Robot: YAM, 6 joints.
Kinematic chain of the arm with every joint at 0, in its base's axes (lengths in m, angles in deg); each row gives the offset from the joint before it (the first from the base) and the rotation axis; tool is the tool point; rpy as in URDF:
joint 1: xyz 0 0 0.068 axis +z
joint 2: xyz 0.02 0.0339 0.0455 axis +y
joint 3: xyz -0.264 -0.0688 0 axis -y
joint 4: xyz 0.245 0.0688 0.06 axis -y
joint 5: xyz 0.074 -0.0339 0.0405 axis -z
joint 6: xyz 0.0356 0 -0.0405 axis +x
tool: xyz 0 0 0 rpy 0 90 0
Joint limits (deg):
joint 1: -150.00..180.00
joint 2: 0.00..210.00
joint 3: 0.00..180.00
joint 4: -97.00..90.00
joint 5: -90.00..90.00
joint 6: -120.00..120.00
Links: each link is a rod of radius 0.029 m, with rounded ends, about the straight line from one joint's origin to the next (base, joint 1, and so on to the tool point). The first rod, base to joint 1, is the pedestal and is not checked.
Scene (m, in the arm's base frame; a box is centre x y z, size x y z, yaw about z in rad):
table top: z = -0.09
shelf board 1: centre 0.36 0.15 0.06 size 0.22 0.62 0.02 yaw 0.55
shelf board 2: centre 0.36 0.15 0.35 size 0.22 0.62 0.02 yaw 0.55
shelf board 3: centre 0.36 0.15 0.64 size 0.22 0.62 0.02 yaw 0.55
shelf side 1: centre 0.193 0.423 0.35 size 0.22 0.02 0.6 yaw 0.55
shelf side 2: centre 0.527 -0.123 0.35 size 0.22 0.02 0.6 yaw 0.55
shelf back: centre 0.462 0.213 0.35 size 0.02 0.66 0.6 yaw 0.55
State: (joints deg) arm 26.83 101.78 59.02 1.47 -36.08 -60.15
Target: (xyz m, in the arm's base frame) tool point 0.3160 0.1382 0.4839
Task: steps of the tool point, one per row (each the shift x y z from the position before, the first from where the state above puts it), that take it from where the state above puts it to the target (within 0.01 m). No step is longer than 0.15 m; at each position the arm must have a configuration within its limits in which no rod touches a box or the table.
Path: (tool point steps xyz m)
1: -0.0541 -0.0384 0.0159
2: -0.0571 -0.0347 -0.0002
3: -0.0558 -0.0292 -0.0157
4: 0.0401 -0.0001 0.0942
5: 0.0079 -0.0128 0.1047
6: -0.0285 -0.0197 0.1032
7: 0.0471 0.0222 0.0094
8: 0.0479 0.0290 0.0002
9: 0.0462 0.0354 -0.0096

